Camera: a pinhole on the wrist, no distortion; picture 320 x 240 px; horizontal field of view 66.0 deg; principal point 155.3 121.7 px. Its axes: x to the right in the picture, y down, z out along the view. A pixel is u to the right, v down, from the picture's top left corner.
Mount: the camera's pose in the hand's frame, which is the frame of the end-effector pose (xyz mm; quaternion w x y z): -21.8 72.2 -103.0 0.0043 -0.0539 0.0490 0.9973
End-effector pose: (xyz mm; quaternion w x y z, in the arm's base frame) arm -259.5 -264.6 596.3 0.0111 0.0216 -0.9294 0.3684
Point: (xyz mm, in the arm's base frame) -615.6 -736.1 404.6
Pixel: outside the picture
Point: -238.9 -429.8 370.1
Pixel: 129 172
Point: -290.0 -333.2 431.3
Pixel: 82 153
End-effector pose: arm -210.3 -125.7 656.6 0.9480 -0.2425 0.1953 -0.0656
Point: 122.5 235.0 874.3
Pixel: 52 80
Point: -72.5 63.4 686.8
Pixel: 38 67
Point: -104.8 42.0 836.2
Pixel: 114 153
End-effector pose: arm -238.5 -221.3 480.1 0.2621 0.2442 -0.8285 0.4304
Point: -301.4 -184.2 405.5
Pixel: 101 85
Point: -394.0 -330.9 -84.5
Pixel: 223 12
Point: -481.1 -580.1 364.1
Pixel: 31 163
